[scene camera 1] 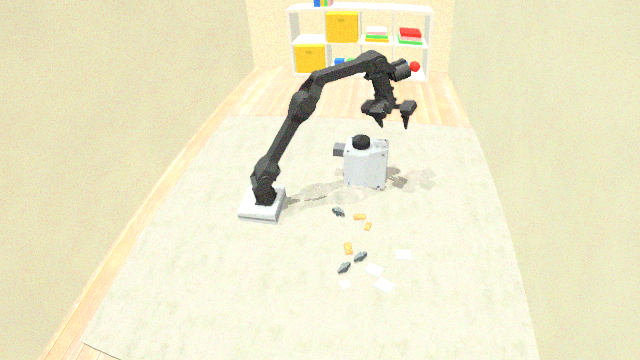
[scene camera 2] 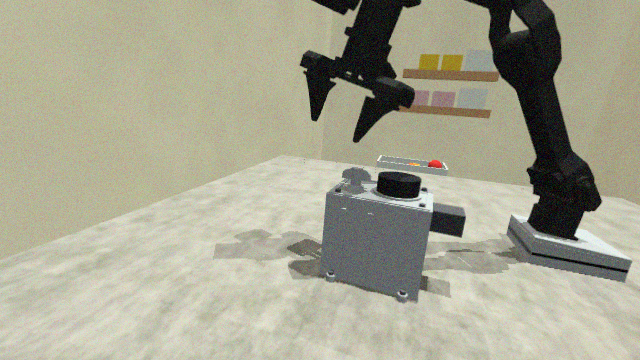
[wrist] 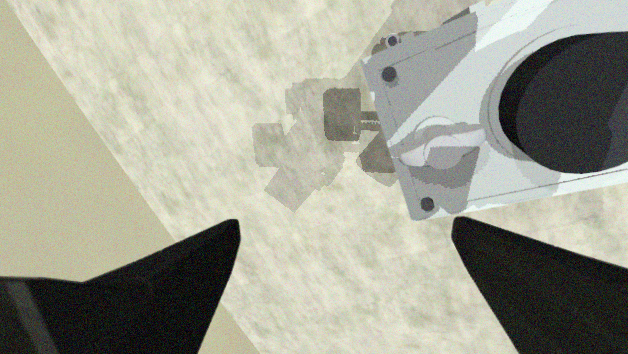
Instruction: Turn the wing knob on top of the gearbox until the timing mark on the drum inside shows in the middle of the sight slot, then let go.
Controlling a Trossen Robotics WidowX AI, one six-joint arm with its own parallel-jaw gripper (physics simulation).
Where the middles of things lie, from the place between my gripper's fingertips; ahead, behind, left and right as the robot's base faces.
The grey wing knob [wrist: 438, 142] is 5 cm behind my hand and 9 cm below it.
